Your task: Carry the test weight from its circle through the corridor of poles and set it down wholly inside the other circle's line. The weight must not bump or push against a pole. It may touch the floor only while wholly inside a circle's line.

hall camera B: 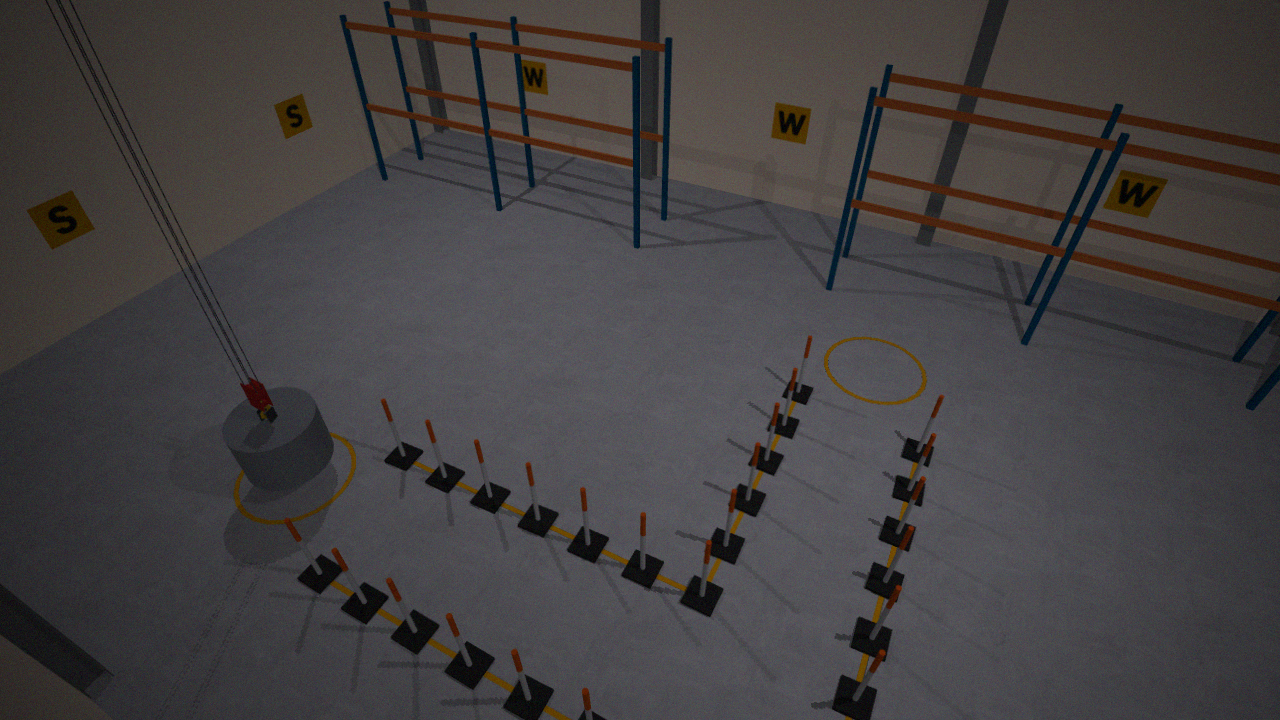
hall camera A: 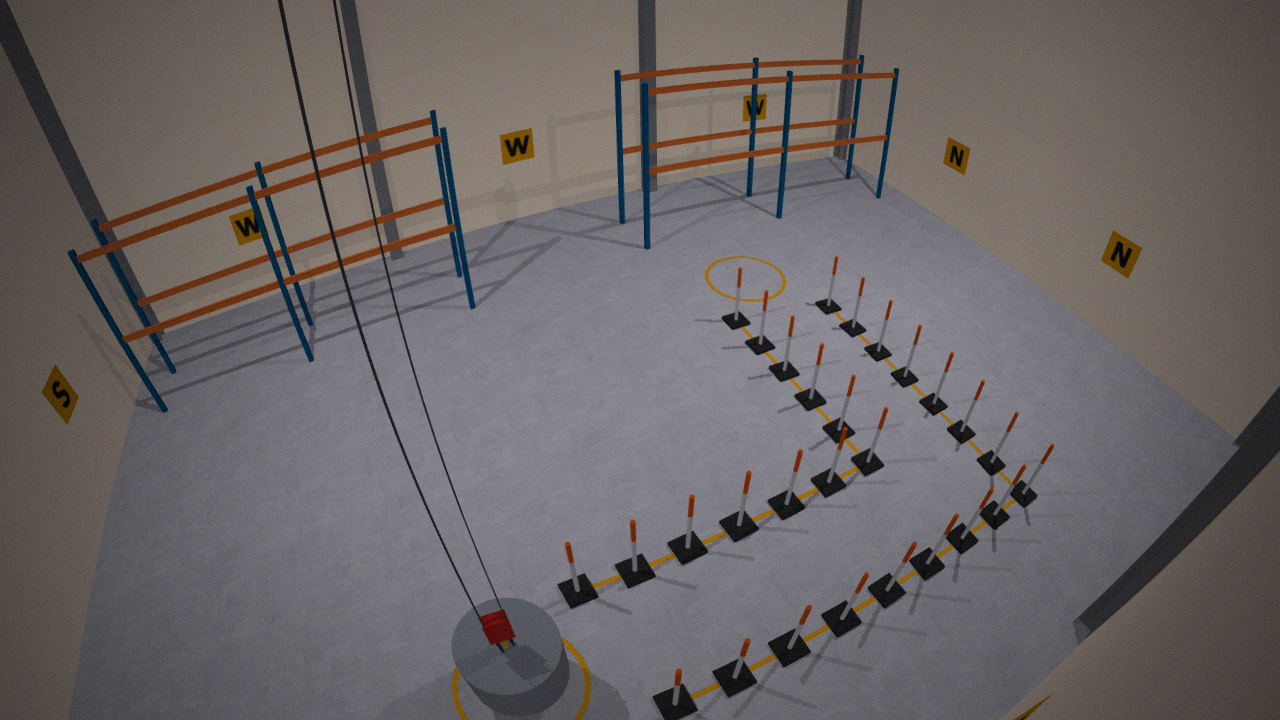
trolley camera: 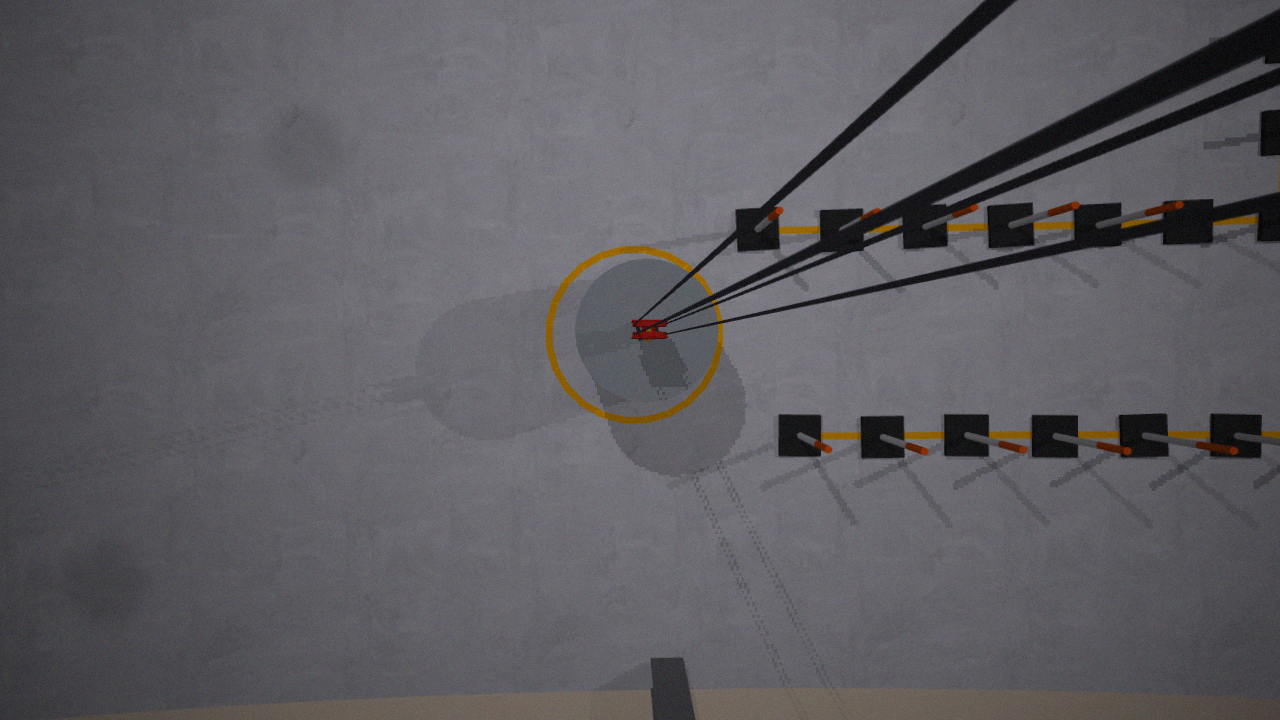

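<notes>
The test weight [hall camera A: 540,637] [hall camera B: 290,452] [trolley camera: 608,304], a grey cylinder, hangs upright from my hook [hall camera A: 503,639] [hall camera B: 265,411] [trolley camera: 648,329] below the red block. Its shadows lie offset from it, so it is off the floor, over the near yellow circle [hall camera A: 588,687] [hall camera B: 355,463] [trolley camera: 548,334]. In the trolley view it shows inside the line, close to the right side. The other circle [hall camera A: 747,300] [hall camera B: 825,362] lies at the corridor's far end. The nearest poles are an inner-row pole [hall camera A: 572,568] [hall camera B: 392,425] [trolley camera: 768,220] and an outer-row pole [hall camera A: 676,687] [hall camera B: 302,541] [trolley camera: 812,441], both apart from the weight.
Two rows of poles on black bases form a corridor that bends once. Blue and orange racks [hall camera A: 646,170] [hall camera B: 636,161] stand along the W wall. A grey column [trolley camera: 669,685] shows at the bottom of the trolley view. The ropes slant to the upper right there.
</notes>
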